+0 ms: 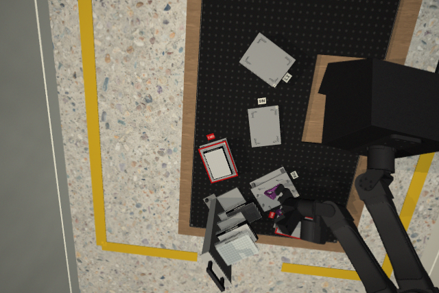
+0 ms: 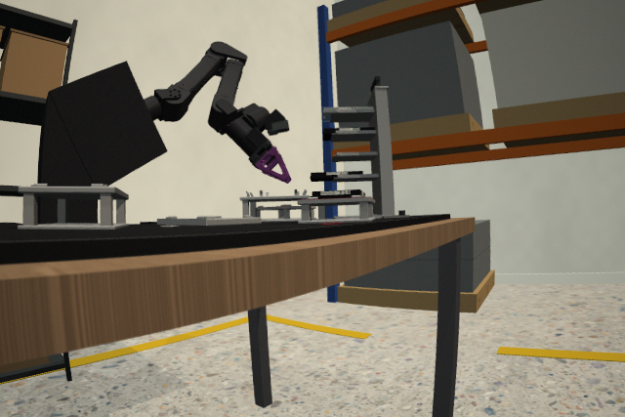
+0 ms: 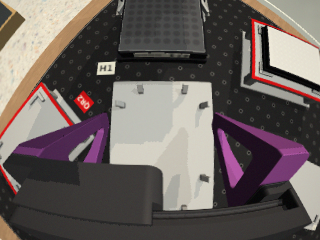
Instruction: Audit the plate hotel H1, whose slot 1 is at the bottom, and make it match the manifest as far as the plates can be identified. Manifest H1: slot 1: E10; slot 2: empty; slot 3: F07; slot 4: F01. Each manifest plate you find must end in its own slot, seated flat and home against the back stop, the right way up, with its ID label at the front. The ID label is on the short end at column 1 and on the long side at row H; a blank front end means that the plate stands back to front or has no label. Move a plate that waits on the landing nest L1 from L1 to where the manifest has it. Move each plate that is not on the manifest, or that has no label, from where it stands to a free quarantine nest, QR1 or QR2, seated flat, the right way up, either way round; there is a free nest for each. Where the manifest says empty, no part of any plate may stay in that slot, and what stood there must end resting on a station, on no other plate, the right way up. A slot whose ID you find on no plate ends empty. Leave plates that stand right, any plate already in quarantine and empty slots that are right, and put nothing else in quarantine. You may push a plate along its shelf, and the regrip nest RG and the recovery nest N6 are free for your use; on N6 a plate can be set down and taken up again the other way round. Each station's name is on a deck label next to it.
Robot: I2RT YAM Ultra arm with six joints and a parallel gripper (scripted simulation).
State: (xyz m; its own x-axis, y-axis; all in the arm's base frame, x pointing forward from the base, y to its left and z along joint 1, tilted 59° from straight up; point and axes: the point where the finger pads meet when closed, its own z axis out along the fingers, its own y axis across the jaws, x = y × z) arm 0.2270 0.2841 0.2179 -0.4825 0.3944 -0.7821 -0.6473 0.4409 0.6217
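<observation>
Right now my hand is 2 cm past the regrip nest RG, 2 cm to the left of it and 5 cm above it. The rest, counted from my hand: quarantine nest QR2: 15 cm behind, 14 cm to the left, 7 cm below; H1 deck label: 2 cm ahead, 14 cm to the left, 11 cm below; white well plate: 12 cm ahead, 10 cm to the left, 16 cm above.
</observation>
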